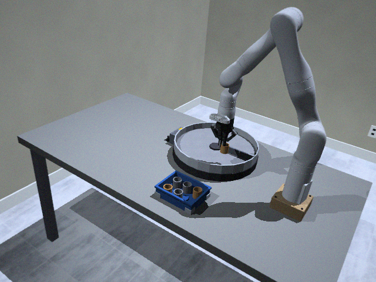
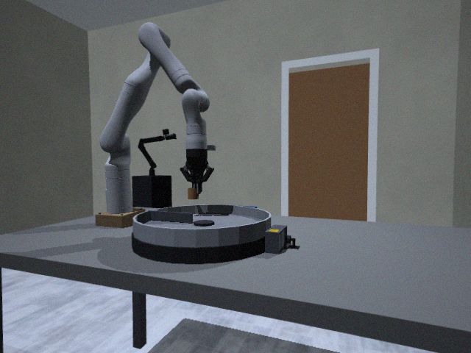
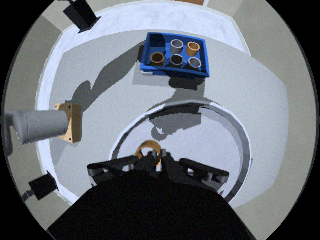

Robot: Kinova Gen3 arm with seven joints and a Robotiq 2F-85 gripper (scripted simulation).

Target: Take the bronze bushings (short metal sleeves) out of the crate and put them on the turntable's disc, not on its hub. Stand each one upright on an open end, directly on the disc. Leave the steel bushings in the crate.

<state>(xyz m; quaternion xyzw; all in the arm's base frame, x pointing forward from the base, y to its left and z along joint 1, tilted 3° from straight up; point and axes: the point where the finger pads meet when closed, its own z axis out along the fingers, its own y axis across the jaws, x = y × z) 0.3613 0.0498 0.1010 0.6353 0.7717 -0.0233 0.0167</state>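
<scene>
Now: the turntable disc 10 cm ahead of my hand, 9 cm to the right of it and 10 cm below it.
</scene>
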